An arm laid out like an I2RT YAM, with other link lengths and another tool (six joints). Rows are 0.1 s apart.
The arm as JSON. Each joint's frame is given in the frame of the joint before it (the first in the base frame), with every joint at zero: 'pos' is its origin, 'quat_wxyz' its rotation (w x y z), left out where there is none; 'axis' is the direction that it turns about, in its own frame. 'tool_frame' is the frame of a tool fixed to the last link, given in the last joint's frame.
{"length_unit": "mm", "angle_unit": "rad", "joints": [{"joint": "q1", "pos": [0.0, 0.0, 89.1], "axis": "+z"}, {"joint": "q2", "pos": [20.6, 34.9, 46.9], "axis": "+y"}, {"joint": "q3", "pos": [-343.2, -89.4, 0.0], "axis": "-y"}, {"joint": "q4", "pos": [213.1, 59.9, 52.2], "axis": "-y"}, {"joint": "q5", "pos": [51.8, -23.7, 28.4], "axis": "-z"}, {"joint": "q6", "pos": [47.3, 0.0, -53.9], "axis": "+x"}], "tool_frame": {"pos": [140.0, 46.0, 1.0], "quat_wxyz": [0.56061, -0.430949, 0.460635, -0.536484]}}
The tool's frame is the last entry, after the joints.
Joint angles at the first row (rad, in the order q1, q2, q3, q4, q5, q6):
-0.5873 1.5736 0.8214 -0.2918 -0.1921 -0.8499
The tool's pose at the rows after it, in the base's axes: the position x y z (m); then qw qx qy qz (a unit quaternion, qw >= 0):
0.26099 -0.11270 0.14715 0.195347 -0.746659 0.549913 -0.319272
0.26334 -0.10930 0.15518 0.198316 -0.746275 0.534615 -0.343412
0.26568 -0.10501 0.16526 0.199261 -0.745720 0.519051 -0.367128
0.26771 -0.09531 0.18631 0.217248 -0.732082 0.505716 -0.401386
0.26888 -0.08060 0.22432 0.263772 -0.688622 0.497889 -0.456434
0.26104 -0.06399 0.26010 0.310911 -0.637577 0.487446 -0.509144
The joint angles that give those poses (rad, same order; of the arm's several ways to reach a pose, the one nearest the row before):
-0.5754 1.5619 0.8215 -0.2778 -0.1885 -0.8468
-0.5589 1.5212 0.8033 -0.2448 -0.1857 -0.8467
-0.5345 1.4767 0.7932 -0.2238 -0.1738 -0.8424
-0.5134 1.3983 0.7847 -0.2076 -0.1873 -0.8095
-0.5085 1.2714 0.7690 -0.1661 -0.2395 -0.7154
-0.5047 1.1284 0.7302 -0.1063 -0.2793 -0.6068

